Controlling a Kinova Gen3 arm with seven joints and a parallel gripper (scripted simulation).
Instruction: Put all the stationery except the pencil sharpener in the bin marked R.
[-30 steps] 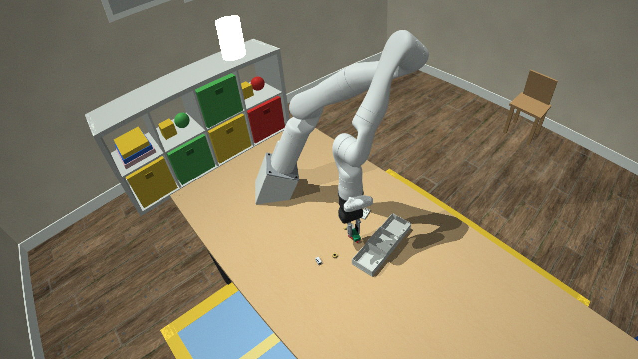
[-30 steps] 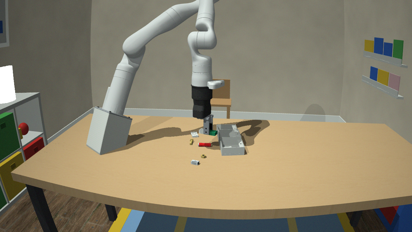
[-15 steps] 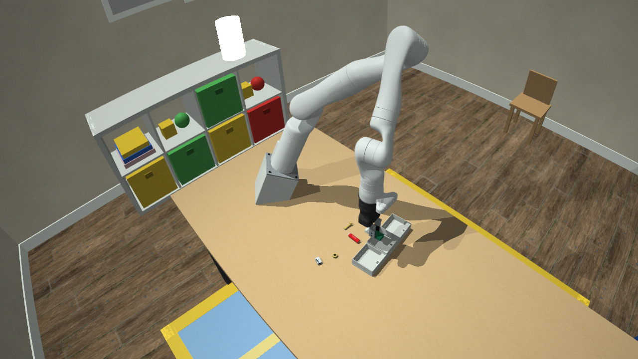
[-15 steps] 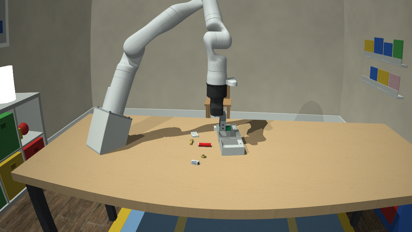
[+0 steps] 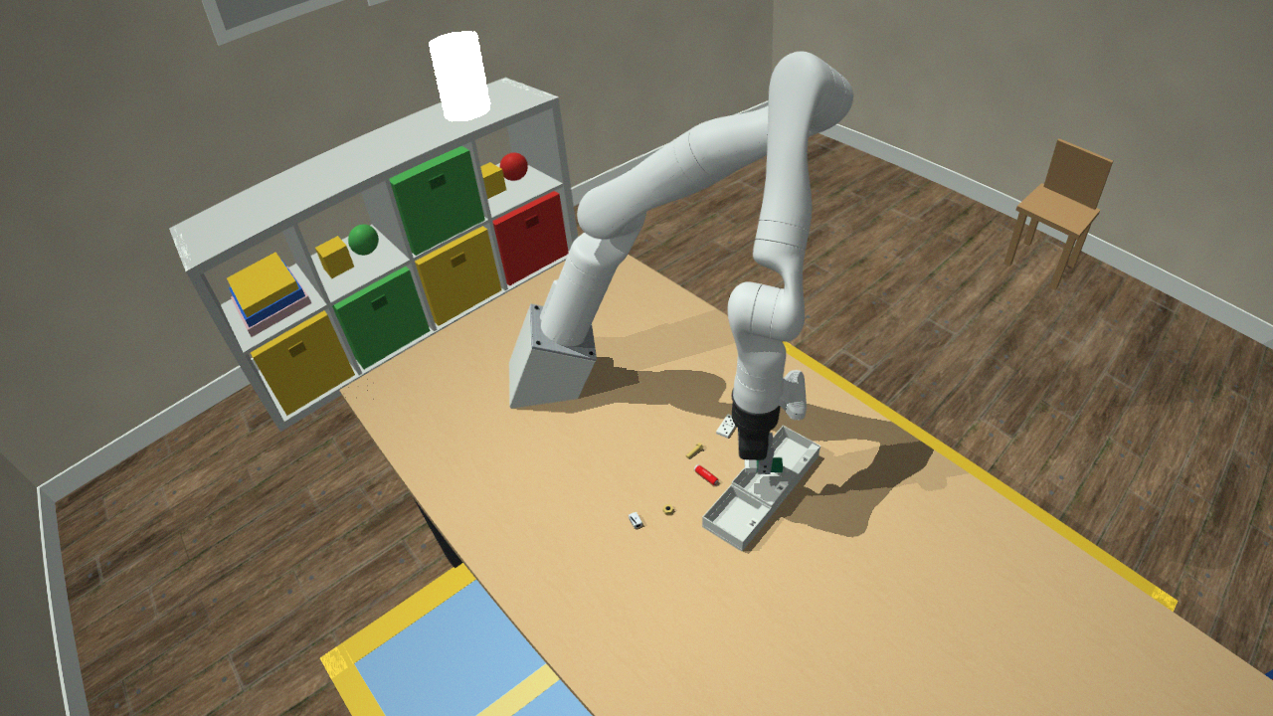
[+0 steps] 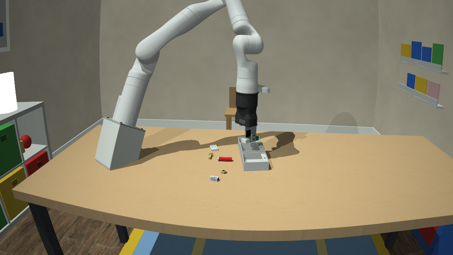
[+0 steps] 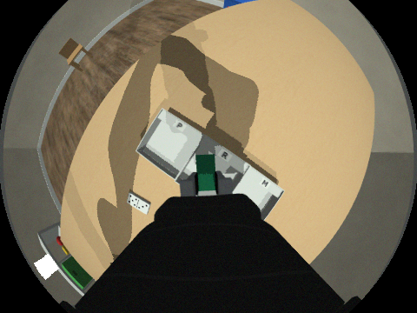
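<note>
Right now the tray is 60 mm below my hand and 10 mm ahead of it. The rest, counted from my hand: green eraser: 10 mm below; then brass bolt: 140 mm behind, 70 mm below, 40 mm to the right; then red cylinder: 80 mm behind, 70 mm to the right, 70 mm below.
</note>
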